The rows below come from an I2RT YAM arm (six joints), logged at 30 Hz.
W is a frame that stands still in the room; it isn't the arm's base.
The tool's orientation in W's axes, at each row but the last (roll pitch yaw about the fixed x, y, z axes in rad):
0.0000, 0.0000, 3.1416
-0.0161, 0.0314, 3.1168
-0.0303, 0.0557, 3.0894
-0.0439, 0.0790, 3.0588
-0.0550, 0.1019, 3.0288
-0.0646, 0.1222, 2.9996
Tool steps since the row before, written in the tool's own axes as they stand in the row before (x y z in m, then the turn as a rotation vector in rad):
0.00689, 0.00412, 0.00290, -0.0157, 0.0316, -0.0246
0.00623, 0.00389, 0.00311, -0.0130, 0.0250, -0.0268
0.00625, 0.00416, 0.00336, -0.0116, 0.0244, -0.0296
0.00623, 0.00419, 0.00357, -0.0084, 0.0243, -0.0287
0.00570, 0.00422, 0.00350, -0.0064, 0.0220, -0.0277
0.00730, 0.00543, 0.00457, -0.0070, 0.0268, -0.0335
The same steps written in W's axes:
-0.00689, -0.00412, 0.00290, 0.0157, -0.0316, -0.0246
-0.00642, -0.00378, 0.00285, 0.0132, -0.0249, -0.0268
-0.00663, -0.00392, 0.00288, 0.0120, -0.0242, -0.0296
-0.00681, -0.00379, 0.00288, 0.0088, -0.0238, -0.0290
-0.00646, -0.00370, 0.00267, 0.0069, -0.0214, -0.0281
-0.00849, -0.00456, 0.00329, 0.0076, -0.0259, -0.0340

